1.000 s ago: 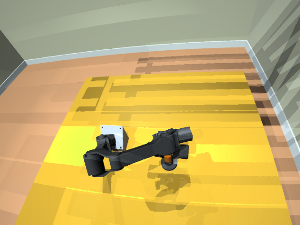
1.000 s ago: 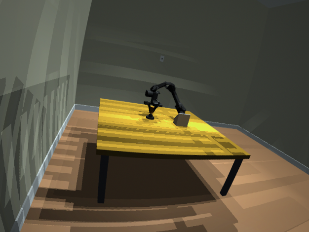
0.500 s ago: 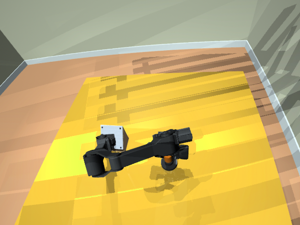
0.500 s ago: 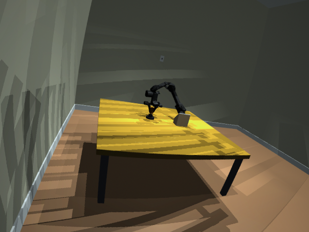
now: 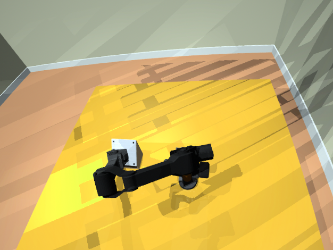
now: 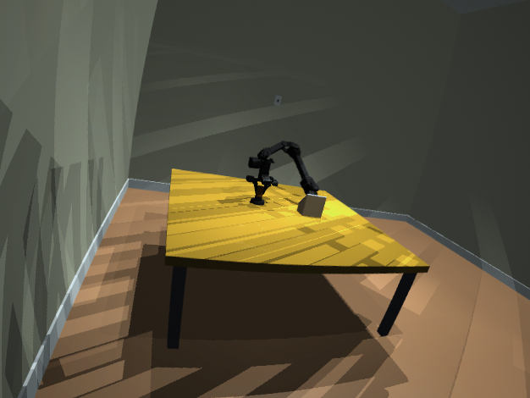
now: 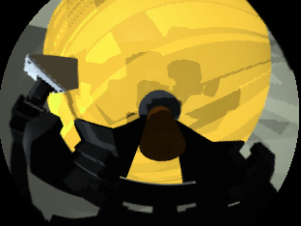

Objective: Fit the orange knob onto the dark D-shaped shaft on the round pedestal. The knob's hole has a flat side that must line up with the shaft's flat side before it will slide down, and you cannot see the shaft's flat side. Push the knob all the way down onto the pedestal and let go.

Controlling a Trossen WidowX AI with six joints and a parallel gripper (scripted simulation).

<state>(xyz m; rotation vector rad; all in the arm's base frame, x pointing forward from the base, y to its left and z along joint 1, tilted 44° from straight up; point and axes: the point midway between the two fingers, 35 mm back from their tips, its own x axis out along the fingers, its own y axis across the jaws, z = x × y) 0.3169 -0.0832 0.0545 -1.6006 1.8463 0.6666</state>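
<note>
Now: the orange knob 2 cm above my gripper tip. The rest, counted from my gripper tip: round dark pedestal: 2 cm below.
</note>
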